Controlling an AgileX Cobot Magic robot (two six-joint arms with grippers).
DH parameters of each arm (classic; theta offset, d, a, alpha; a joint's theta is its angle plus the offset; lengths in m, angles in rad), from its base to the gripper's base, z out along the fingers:
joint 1: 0 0.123 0 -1.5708
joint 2: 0.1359 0 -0.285 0
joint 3: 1.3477 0 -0.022 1.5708
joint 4: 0 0.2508 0 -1.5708
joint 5: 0 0 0.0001 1.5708
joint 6: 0 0.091 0 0
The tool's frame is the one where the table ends.
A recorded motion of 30 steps. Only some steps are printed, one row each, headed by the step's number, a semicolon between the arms.
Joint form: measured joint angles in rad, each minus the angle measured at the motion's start. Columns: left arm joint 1, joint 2, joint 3, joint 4, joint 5, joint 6; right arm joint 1, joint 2, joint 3, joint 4, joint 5, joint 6.
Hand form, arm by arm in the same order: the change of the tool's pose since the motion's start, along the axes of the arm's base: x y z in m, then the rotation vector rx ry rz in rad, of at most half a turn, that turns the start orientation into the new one. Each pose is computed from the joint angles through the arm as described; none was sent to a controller.
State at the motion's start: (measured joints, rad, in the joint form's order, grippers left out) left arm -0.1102 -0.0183 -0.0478 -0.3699 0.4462 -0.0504; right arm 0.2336 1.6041 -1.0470 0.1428 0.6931 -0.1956
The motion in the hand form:
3: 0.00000 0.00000 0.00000 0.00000 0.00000 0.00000; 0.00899 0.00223 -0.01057 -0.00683 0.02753 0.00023
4: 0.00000 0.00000 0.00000 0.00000 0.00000 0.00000; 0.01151 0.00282 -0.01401 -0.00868 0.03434 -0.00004
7: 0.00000 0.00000 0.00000 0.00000 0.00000 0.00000; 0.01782 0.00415 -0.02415 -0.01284 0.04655 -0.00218
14: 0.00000 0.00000 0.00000 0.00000 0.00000 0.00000; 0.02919 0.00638 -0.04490 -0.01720 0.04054 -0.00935
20: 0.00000 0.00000 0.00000 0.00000 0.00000 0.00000; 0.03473 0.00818 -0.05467 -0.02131 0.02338 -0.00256
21: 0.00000 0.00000 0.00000 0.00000 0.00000 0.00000; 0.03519 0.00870 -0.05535 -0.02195 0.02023 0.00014
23: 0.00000 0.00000 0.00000 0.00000 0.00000 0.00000; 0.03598 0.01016 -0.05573 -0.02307 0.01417 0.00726
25: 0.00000 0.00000 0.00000 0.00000 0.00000 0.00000; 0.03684 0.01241 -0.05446 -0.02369 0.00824 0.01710
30: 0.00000 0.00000 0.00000 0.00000 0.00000 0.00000; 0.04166 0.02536 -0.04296 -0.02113 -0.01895 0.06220
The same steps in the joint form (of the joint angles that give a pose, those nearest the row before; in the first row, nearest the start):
3: 0.0000 0.0000 0.0000 0.0000 0.0000 0.0000; 0.0004 0.0517 -0.0228 -0.0004 -0.0006 0.0002
4: 0.0000 0.0000 0.0000 0.0000 0.0000 0.0000; 0.0004 0.0667 -0.0281 -0.0004 -0.0033 0.0003
7: 0.0000 0.0000 0.0000 0.0000 0.0000 0.0000; 0.0004 0.1056 -0.0367 -0.0004 -0.0209 0.0002
14: 0.0000 0.0000 0.0000 0.0000 0.0000 0.0000; 0.0012 0.1753 -0.0399 -0.0004 -0.0929 -0.0006
20: 0.0000 0.0000 0.0000 0.0000 0.0000 0.0000; 0.0040 0.2078 -0.0402 -0.0007 -0.1404 -0.0109
21: 0.0000 0.0000 0.0000 0.0000 0.0000 0.0000; 0.0053 0.2103 -0.0403 -0.0008 -0.1455 -0.0130
23: 0.0000 0.0000 0.0000 0.0000 0.0000 0.0000; 0.0090 0.2134 -0.0424 -0.0011 -0.1519 -0.0174
25: 0.0000 0.0000 0.0000 0.0000 0.0000 0.0000; 0.0146 0.2144 -0.0489 -0.0014 -0.1515 -0.0218
30: 0.0000 0.0000 0.0000 0.0000 0.0000 0.0000; 0.0452 0.2144 -0.0976 -0.0026 -0.1283 -0.0344

